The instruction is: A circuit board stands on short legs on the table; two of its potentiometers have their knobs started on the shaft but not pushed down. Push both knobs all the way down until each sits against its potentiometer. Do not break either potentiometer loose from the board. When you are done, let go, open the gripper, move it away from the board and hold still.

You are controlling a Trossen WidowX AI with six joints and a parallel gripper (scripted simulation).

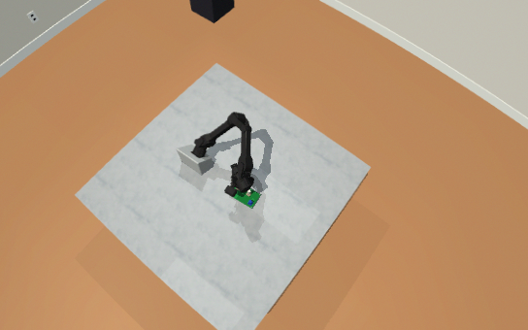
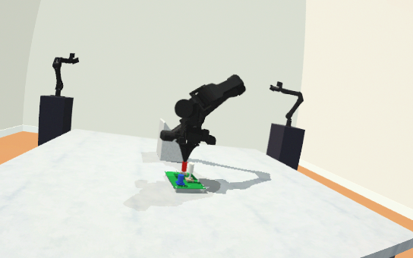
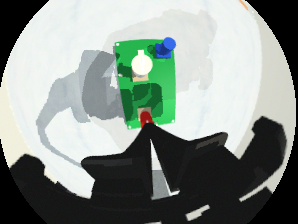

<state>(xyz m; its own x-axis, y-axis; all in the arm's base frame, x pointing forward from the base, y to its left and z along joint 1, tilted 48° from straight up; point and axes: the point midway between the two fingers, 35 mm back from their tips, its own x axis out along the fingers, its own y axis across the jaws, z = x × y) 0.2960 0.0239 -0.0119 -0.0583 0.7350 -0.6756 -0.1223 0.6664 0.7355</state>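
The red knob lies 10 mm below my gripper tip.
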